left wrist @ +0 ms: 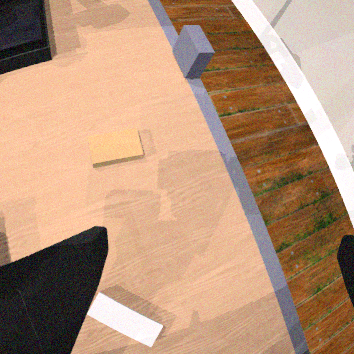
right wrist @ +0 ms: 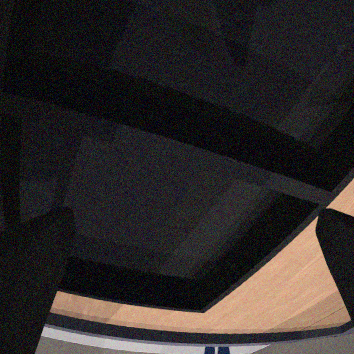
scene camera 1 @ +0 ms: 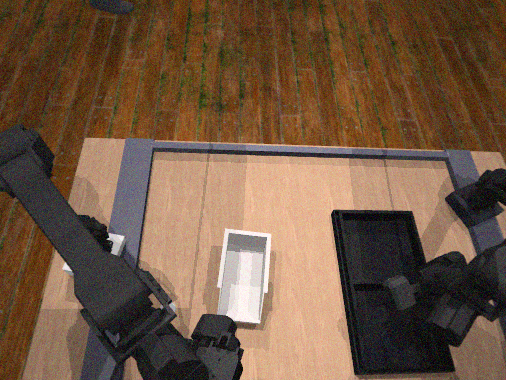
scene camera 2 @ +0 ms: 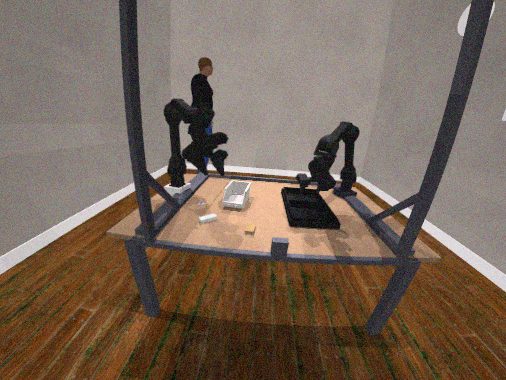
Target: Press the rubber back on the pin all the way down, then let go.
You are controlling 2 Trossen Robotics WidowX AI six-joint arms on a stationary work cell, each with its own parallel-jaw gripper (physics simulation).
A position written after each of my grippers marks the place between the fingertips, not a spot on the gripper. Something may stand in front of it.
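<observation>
Nothing is in the grasp of my left gripper [scene camera 2: 215,175], [left wrist: 229,245], which is open. My right gripper [scene camera 1: 400,277], [right wrist: 200,222] is open too and holds nothing. I can see a white bin [scene camera 1: 244,269], and there is also a black tray [scene camera 1: 372,246], [scene camera 2: 309,210], [left wrist: 31,38], [right wrist: 192,149].
</observation>
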